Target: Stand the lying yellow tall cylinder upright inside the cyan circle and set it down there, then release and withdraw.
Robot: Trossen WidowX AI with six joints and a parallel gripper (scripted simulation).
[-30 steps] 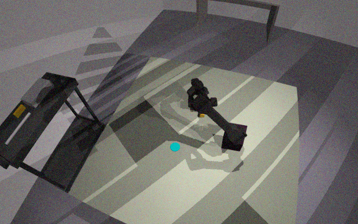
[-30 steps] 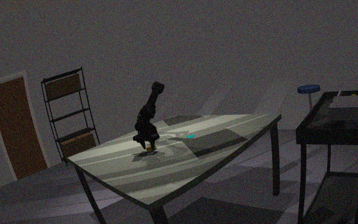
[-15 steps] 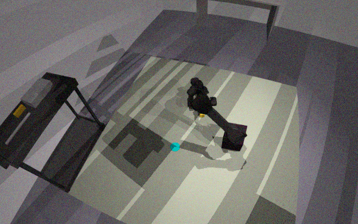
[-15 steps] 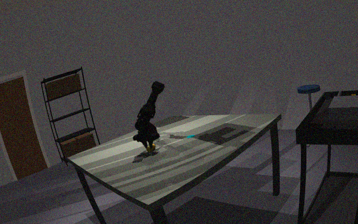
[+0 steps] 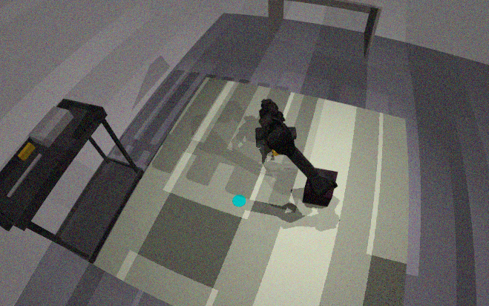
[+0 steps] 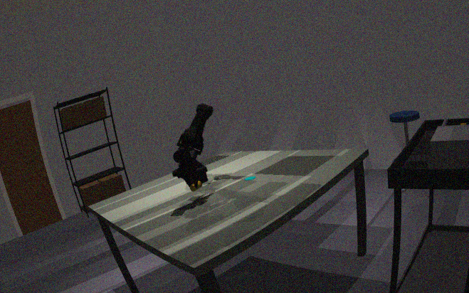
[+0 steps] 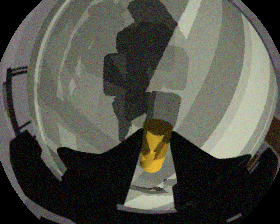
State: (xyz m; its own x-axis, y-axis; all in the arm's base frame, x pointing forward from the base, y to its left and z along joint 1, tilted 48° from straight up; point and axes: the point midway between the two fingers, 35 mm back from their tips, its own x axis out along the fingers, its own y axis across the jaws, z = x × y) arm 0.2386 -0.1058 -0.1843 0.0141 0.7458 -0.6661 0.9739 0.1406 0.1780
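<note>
Right now my gripper tip is 110 mm short of the cyan circle, 300 mm to the right of it and 60 mm above it. The rest, counted from my gripper tip: yellow tall cylinder: 10 mm behind, 20 mm to the left.
</note>
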